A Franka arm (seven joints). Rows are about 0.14 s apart.
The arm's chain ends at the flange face. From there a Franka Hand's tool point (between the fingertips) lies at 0.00 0.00 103.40 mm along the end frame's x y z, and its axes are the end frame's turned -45 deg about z.
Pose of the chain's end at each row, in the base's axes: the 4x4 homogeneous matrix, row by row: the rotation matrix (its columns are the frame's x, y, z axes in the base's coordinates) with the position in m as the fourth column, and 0 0 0 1 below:
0.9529 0.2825 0.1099 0.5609; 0.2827 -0.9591 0.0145 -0.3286; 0.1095 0.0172 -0.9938 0.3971; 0 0 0 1
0.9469 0.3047 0.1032 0.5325; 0.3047 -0.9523 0.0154 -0.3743; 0.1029 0.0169 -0.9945 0.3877; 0 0 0 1
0.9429 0.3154 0.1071 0.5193; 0.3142 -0.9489 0.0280 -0.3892; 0.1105 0.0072 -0.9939 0.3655; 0 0 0 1
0.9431 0.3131 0.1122 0.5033; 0.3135 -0.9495 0.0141 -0.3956; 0.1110 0.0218 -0.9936 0.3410; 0 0 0 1
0.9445 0.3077 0.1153 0.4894; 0.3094 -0.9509 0.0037 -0.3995; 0.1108 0.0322 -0.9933 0.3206; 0 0 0 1
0.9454 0.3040 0.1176 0.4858; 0.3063 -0.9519 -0.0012 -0.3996; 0.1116 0.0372 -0.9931 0.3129; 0 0 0 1
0.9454 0.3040 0.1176 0.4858; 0.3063 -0.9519 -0.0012 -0.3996; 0.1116 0.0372 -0.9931 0.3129; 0 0 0 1
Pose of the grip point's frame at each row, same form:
0.4740 0.8736 0.1099 0.5723; 0.8781 -0.4783 0.0145 -0.3271; 0.0653 0.0896 -0.9938 0.2943; 0 0 0 1
0.4541 0.8850 0.1032 0.5432; 0.8888 -0.4579 0.0154 -0.3727; 0.0608 0.0847 -0.9945 0.2849; 0 0 0 1
0.4437 0.8898 0.1071 0.5304; 0.8931 -0.4488 0.0280 -0.3863; 0.0730 0.0832 -0.9939 0.2627; 0 0 0 1
0.4455 0.8883 0.1122 0.5149; 0.8931 -0.4497 0.0141 -0.3941; 0.0631 0.0939 -0.9936 0.2383; 0 0 0 1
0.4503 0.8854 0.1153 0.5013; 0.8912 -0.4536 0.0037 -0.3991; 0.0556 0.1011 -0.9933 0.2179; 0 0 0 1
0.4535 0.8835 0.1176 0.4980; 0.8897 -0.4565 -0.0012 -0.3997; 0.0526 0.1052 -0.9931 0.2102; 0 0 0 1
0.4535 0.8835 0.1176 0.4980; 0.8897 -0.4565 -0.0012 -0.3997; 0.0526 0.1052 -0.9931 0.2102; 0 0 0 1

